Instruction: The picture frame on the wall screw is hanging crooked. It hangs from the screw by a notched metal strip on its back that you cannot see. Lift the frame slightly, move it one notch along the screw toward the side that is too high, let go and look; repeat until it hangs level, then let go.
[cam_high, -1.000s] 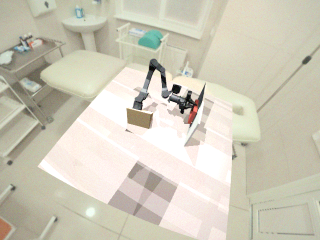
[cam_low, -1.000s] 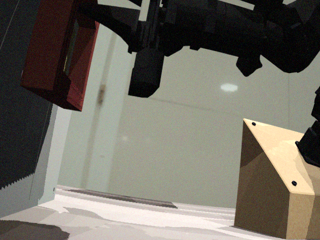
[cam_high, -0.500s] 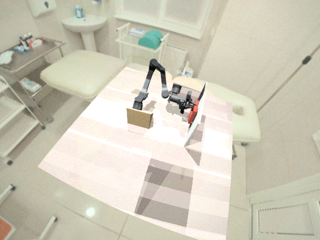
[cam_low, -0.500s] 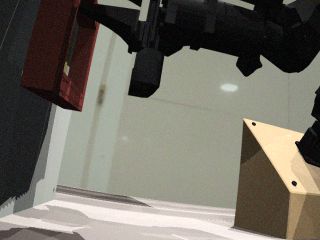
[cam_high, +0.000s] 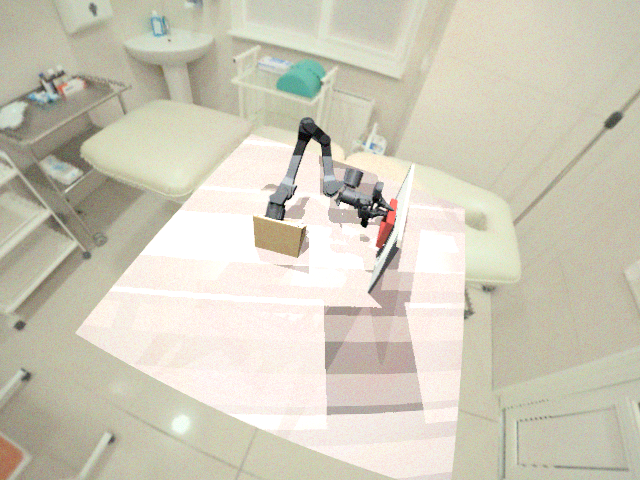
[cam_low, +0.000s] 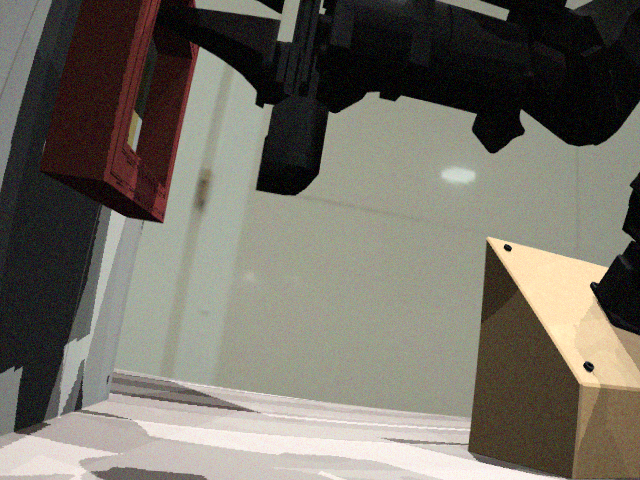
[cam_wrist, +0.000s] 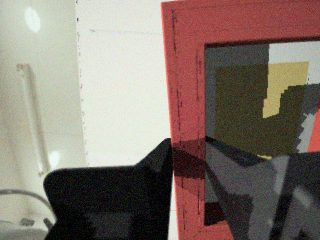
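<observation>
The red picture frame is 50 mm below my gripper tip and 10 mm to the right of it. From my gripper tip the other things lie so: white wall panel 70 mm below, 20 mm ahead, 10 mm to the left.
</observation>
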